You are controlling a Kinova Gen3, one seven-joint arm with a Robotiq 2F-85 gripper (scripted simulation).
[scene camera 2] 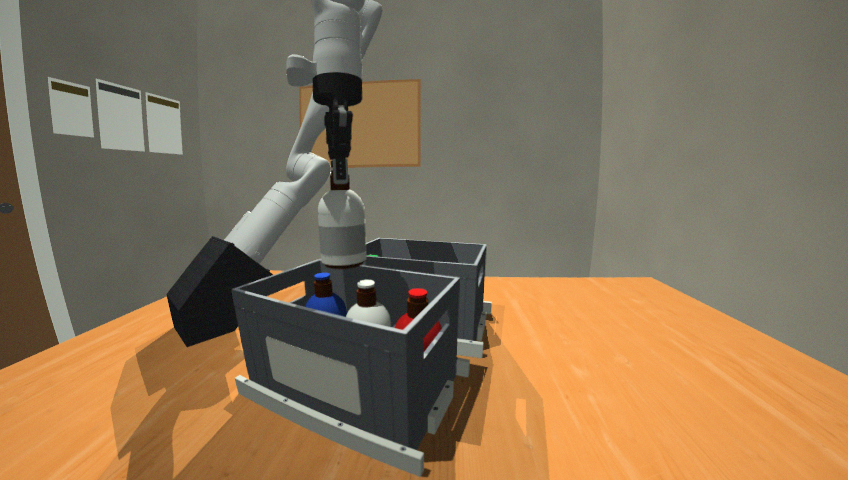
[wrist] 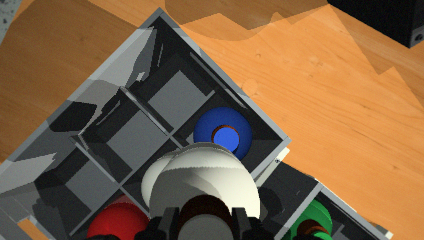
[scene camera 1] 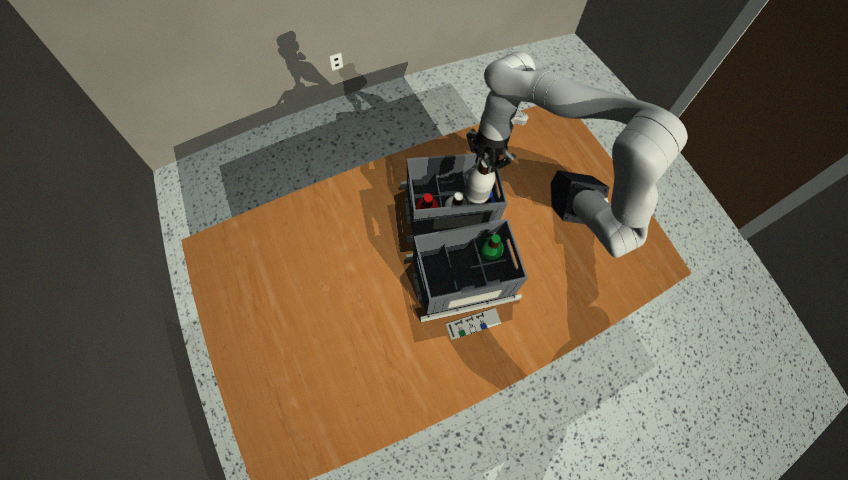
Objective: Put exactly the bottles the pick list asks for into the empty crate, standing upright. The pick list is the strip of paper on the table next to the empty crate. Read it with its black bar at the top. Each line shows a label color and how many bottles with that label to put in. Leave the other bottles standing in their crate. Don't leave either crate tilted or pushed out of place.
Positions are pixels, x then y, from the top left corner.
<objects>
A crate shows in scene camera 2, in the wrist view and in scene camera 1 [423, 172]. One and the same spot on the crate: [scene camera 2: 379, 379] is [wrist: 25, 174].
</objects>
